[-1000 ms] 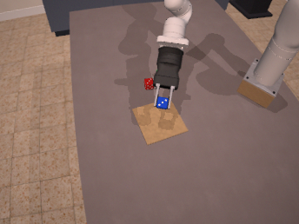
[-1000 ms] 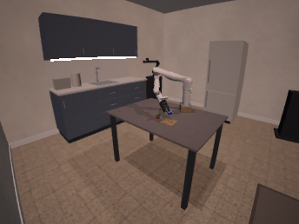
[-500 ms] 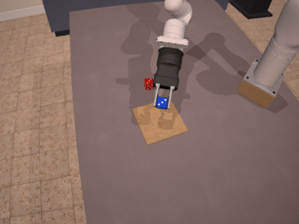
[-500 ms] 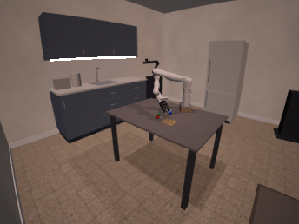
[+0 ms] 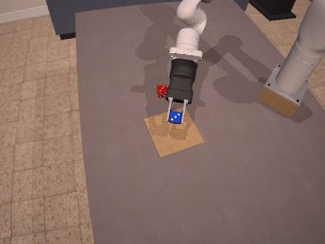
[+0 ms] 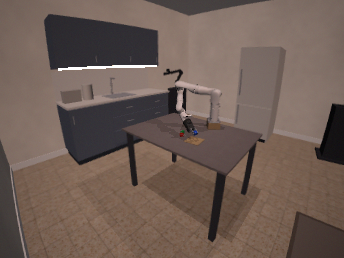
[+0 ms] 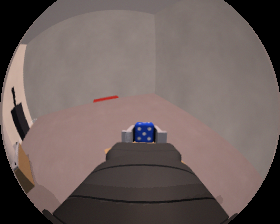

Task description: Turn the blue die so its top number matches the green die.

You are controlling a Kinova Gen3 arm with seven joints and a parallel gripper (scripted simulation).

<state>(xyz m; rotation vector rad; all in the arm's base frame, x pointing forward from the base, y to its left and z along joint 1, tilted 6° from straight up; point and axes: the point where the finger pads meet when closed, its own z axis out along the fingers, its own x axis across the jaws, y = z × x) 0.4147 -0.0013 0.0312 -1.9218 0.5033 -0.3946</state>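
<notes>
The tan mat lies 80 mm below my hand. From my hand the other things lie so: blue die (right at my hand); red die (20 mm behind, 150 mm to the right, 70 mm below); green die (80 mm behind, 180 mm to the right, 70 mm below).
</notes>
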